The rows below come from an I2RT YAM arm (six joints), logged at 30 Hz.
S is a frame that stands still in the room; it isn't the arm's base.
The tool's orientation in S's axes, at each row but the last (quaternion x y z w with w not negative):
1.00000, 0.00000, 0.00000, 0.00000
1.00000, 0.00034, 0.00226, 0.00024
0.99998, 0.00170, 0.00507, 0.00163
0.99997, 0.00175, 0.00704, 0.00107
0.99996, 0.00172, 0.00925, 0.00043
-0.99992, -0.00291, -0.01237, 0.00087
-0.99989, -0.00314, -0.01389, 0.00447
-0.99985, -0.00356, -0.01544, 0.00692
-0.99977, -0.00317, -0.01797, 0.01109
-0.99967, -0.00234, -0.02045, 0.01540
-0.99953, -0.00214, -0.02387, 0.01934
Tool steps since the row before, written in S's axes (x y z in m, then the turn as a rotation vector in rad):
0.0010, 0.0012, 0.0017, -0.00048, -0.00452, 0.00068
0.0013, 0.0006, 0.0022, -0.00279, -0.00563, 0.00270
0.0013, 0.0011, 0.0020, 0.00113, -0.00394, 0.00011
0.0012, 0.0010, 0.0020, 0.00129, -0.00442, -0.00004
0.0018, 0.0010, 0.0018, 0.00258, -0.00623, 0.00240
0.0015, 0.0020, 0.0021, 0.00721, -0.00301, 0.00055
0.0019, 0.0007, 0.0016, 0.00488, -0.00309, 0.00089
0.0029, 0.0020, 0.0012, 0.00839, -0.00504, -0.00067
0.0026, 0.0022, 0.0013, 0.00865, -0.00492, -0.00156
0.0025, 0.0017, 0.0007, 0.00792, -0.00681, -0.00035
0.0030, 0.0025, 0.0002, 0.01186, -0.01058, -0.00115
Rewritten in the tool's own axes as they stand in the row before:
0.0010, -0.0012, -0.0017, -0.00048, 0.00452, -0.00068
0.0013, -0.0006, -0.0022, -0.00278, 0.00563, -0.00271
0.0013, -0.0011, -0.0020, 0.00112, 0.00394, -0.00009
0.0012, -0.0010, -0.0020, 0.00127, 0.00442, 0.00007
0.0018, -0.0010, -0.0018, 0.00260, 0.00624, -0.00235
0.0016, -0.0020, -0.0021, 0.00720, 0.00305, -0.00038
0.0019, -0.0007, -0.0015, 0.00488, 0.00311, -0.00078
0.0029, -0.0020, -0.0011, 0.00833, 0.00511, 0.00086
0.0027, -0.0022, -0.0012, 0.00856, 0.00501, 0.00176
0.0025, -0.0017, -0.0005, 0.00787, 0.00686, 0.00046
0.0030, -0.0025, 0.0000, 0.01176, 0.01068, 0.00130

